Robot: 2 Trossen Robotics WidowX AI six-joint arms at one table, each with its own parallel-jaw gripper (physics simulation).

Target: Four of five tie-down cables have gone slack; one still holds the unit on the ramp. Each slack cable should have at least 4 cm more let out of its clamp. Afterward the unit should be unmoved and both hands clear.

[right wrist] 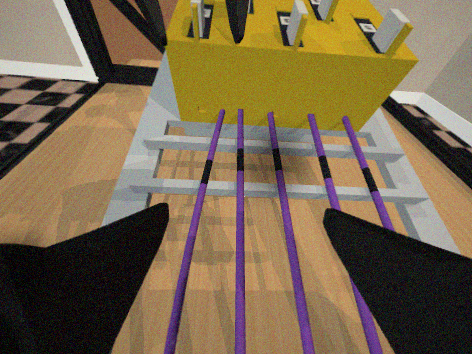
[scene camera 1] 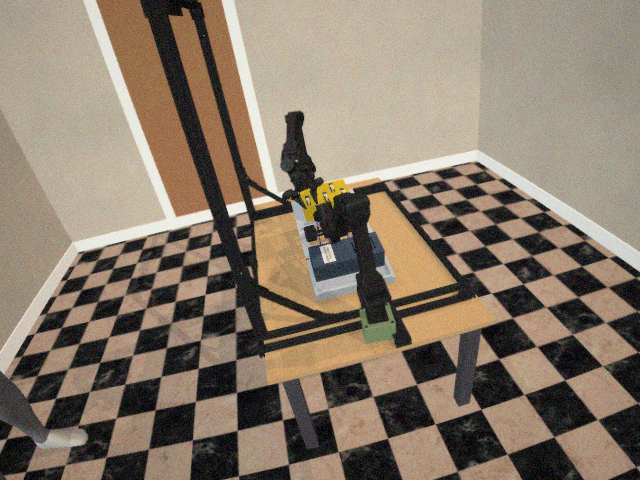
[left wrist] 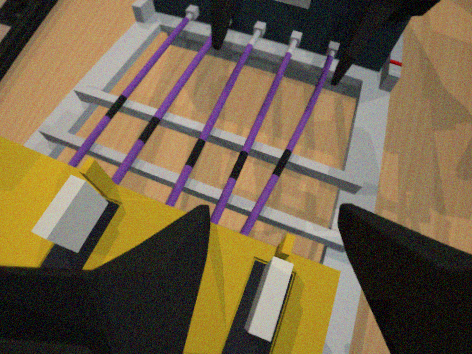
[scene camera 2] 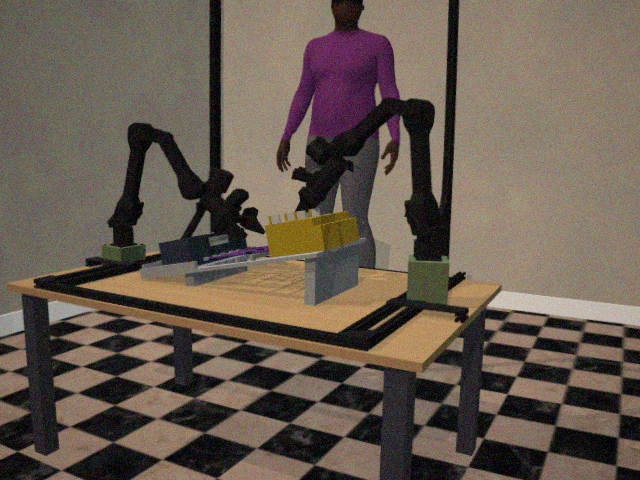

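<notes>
Several purple cables [scene camera 2: 242, 252] [left wrist: 220, 105] [right wrist: 240, 225] with black bands run from the yellow clamp block [scene camera 2: 293, 240] [right wrist: 280, 85] to the navy unit [scene camera 1: 343, 264] [scene camera 2: 180, 250] on the grey ramp [scene camera 1: 336, 290] [left wrist: 370, 110]. Their slack is hard to judge. My left gripper [left wrist: 274, 214] is partly open and empty above the block; a pale lever [left wrist: 270, 300] shows between its fingers in the left wrist view. My right gripper [right wrist: 247, 213] [left wrist: 273, 65] is wide open and empty over the cables by the unit. Several cables pass between its fingers in the right wrist view.
Another pale lever [left wrist: 75, 215] stands in the block's top, left of the left fingers in the left wrist view. Two grey crossbars [left wrist: 305, 161] [right wrist: 300, 191] span the ramp under the cables. A black frame [scene camera 2: 206, 315] edges the table [scene camera 2: 403, 356]. A person [scene camera 2: 351, 77] stands behind.
</notes>
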